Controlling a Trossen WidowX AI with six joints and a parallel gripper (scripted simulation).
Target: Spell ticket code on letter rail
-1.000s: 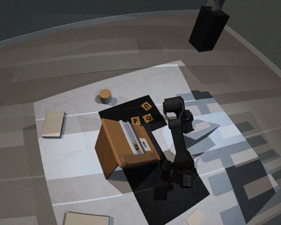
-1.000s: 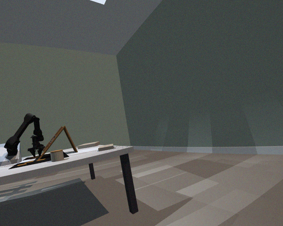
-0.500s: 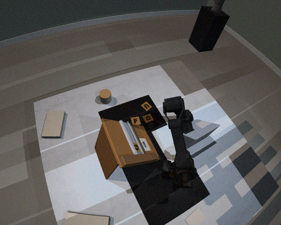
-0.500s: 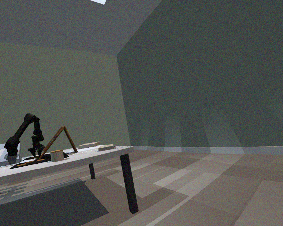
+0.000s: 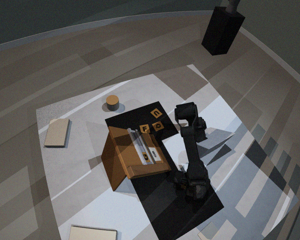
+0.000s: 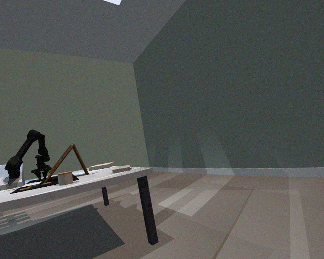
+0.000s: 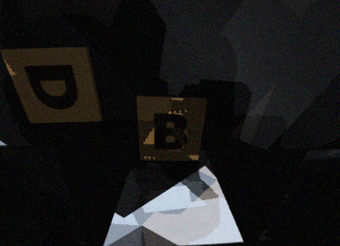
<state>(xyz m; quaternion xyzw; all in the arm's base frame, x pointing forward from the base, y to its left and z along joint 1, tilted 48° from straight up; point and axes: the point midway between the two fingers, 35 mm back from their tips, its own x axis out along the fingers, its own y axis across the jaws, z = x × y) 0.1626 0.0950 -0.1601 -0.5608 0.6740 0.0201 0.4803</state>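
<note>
Now: the g tile 180 mm ahead of my gripper tip, 180 mm to the right of it and 150 mm above it. From my gripper tip the other things lie so: black mat 40 mm ahead, 170 mm to the right, 10 mm below; b tile right at my gripper tip; d tile 50 mm behind, 80 mm to the left.
</note>
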